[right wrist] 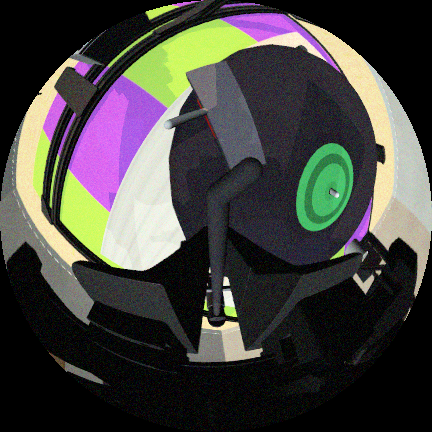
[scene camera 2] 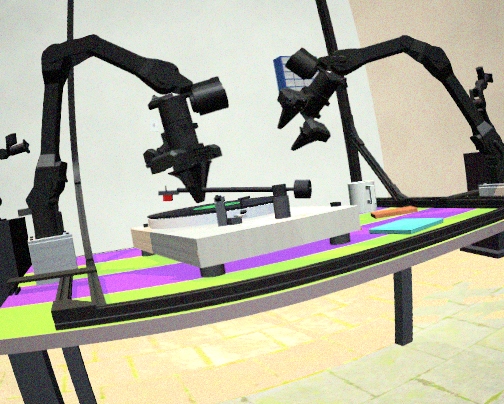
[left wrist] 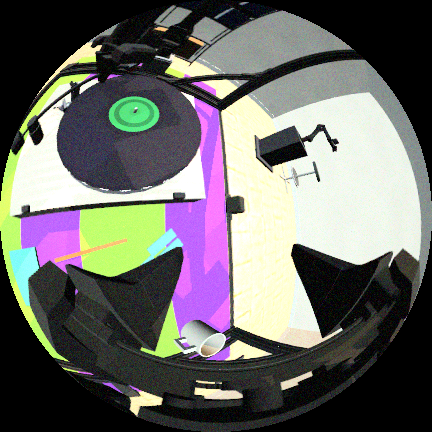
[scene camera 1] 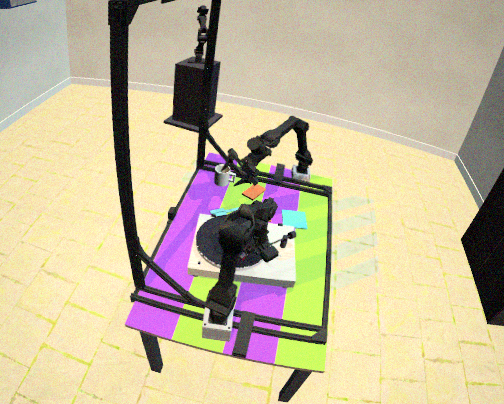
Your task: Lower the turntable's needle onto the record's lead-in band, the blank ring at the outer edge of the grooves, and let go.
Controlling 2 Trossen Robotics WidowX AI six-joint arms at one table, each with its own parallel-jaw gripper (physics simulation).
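The turntable carries a black record with a green label. My right gripper is shut on the thin black tonearm. The grey headshell hangs over the record's outer part in the right wrist view, with a thin red edge of the cartridge showing. The red cartridge is clearly above the record in scene camera 2. The needle tip is not visible. My left gripper is open and empty, away from the turntable.
A mug stands near my left gripper. An orange block and a cyan pad lie beside the turntable. A small black post rises below the tonearm. Black frame bars border the table.
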